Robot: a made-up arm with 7 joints. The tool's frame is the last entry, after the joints. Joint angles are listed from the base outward. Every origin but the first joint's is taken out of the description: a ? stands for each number. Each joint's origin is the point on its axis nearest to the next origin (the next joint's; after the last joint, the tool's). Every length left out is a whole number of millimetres.
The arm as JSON. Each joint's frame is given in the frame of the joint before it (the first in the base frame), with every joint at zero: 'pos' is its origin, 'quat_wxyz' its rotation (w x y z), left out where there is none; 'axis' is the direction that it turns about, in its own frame. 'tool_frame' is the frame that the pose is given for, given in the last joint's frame.
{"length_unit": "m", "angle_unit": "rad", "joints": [
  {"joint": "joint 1", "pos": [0.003, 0.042, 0.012], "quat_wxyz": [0.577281, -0.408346, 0.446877, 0.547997], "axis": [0.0, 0.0, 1.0]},
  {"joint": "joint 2", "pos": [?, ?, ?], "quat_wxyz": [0.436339, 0.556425, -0.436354, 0.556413], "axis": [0.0, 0.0, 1.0]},
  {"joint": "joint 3", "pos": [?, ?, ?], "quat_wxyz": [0.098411, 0.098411, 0.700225, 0.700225], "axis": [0.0, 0.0, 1.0]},
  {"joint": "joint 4", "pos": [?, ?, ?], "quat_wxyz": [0.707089, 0.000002, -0.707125, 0.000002], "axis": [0.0, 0.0, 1.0]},
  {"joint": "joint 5", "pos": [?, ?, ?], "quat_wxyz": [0.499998, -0.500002, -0.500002, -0.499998], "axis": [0.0, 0.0, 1.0]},
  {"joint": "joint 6", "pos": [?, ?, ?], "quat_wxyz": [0.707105, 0.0, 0.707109, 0.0], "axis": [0.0, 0.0, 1.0]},
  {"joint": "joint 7", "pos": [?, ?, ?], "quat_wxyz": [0.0, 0.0, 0.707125, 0.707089], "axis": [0.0, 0.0, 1.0]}
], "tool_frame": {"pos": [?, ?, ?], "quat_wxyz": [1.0, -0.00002, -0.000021, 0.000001]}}
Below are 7 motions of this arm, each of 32 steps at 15 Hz.
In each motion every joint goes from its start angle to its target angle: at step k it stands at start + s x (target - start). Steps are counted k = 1, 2, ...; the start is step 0. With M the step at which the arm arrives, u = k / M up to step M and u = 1 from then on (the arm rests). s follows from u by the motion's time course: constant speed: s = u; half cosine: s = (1 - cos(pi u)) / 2; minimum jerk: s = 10 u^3 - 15 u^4 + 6 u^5.
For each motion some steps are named. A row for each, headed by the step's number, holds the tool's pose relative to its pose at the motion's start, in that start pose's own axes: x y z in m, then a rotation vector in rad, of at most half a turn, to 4 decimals.
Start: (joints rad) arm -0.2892 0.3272 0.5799 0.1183 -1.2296 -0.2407 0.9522
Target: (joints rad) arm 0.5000 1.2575 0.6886 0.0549 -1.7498 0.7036 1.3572
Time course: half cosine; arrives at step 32
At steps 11, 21, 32:
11: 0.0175 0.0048 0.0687 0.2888 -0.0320 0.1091
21: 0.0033 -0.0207 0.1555 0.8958 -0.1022 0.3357
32: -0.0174 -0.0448 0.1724 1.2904 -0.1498 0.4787

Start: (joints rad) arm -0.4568 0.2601 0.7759 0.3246 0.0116 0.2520 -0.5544
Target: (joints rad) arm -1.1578 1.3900 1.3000 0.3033 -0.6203 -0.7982 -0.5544
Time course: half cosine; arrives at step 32
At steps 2, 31, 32:
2: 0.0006 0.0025 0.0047 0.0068 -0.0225 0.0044
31: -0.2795 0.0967 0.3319 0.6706 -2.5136 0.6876
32: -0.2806 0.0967 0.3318 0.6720 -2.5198 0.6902

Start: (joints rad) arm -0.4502 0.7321 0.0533 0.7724 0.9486 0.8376 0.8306
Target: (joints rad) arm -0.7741 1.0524 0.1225 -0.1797 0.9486 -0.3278 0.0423
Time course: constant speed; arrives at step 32
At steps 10, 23, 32:
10: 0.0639 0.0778 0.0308 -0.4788 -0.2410 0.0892
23: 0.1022 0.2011 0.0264 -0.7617 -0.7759 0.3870
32: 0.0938 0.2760 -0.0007 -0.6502 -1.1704 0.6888

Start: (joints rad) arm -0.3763 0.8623 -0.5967 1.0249 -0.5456 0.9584 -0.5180
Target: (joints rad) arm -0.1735 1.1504 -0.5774 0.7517 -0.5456 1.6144 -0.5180
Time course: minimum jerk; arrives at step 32
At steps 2, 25, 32:
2: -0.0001 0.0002 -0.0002 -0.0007 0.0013 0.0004
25: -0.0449 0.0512 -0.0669 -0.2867 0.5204 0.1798
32: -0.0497 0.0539 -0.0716 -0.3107 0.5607 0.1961

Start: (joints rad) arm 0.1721 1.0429 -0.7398 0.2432 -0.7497 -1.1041 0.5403
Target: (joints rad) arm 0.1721 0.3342 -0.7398 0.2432 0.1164 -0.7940 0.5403
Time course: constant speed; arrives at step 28
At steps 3, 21, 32:
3: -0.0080 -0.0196 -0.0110 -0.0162 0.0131 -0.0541
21: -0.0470 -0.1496 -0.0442 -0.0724 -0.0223 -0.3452
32: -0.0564 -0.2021 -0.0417 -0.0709 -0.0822 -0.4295

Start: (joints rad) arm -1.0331 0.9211 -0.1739 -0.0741 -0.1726 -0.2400 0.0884
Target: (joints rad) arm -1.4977 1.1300 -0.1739 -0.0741 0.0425 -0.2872 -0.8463
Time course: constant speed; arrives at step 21
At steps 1, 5, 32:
1: 0.0049 0.0044 0.0032 0.0243 -0.0214 -0.0410
5: 0.0235 0.0219 0.0173 0.1314 -0.0939 -0.2013
32: 0.0742 0.0925 0.0919 0.6647 -0.1411 -0.7607

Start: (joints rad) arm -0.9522 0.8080 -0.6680 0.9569 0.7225 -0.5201 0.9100
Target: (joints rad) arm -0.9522 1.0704 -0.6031 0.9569 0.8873 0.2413 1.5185
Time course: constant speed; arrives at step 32
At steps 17, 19, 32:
17: -0.0152 0.0429 -0.0570 0.5373 0.1500 0.2961
19: -0.0172 0.0490 -0.0629 0.6045 0.1556 0.3314
32: -0.0312 0.0941 -0.0965 1.0540 0.1274 0.5518

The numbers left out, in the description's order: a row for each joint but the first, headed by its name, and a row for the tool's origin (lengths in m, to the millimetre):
joint 2: 0.016 0.004 0.0
joint 3: -0.054 -0.217 0.0
joint 4: -0.002 0.019 0.0
joint 5: -0.011 0.146 0.0
joint 6: 0.0 0.0 0.0
joint 7: -0.045 0.0 0.0
tool: 0.0 0.0 0.0

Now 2 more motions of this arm.
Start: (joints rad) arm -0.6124 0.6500 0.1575 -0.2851 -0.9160 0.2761 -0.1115
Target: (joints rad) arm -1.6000 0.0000 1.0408 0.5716 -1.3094 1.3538 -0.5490
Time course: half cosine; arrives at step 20
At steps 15, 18, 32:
15: 0.1487 -0.0310 0.0096 -1.2933 -0.1523 -0.8123
18: 0.1709 -0.0627 0.0137 -1.4700 -0.1674 -1.0810
32: 0.1750 -0.0698 0.0149 -1.5036 -0.1697 -1.1382

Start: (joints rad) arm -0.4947 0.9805 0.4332 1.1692 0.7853 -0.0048 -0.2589
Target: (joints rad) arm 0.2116 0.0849 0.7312 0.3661 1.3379 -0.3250 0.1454
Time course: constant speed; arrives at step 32
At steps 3, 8, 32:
3: 0.0009 -0.0305 0.0028 0.0537 -0.0518 -0.0056
8: -0.0048 -0.0806 0.0026 0.1209 -0.1329 -0.0111
32: -0.1313 -0.2572 -0.0500 0.2312 -0.3120 0.0497

